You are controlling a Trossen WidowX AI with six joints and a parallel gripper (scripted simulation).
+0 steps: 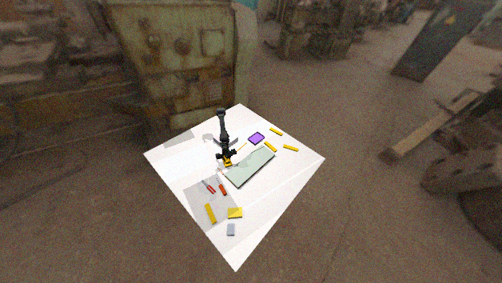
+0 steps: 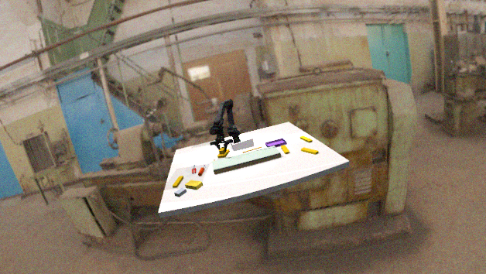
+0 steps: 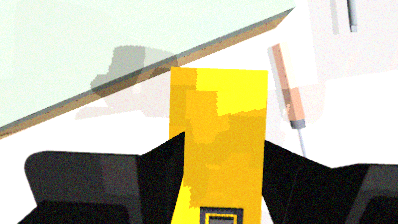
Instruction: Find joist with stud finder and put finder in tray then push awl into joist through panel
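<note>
My gripper tip is 9 cm to the left of the awl, 6 cm above it and 1 cm past it. Also, from my gripper tip: yellow block: 40 cm ahead, 22 cm to the right, 5 cm below; then thin pencil-like stick: 24 cm to the left, 9 cm behind, 6 cm below; then yellow stud finder: 2 cm behind, 2 cm above, 1 cm to the left.
</note>
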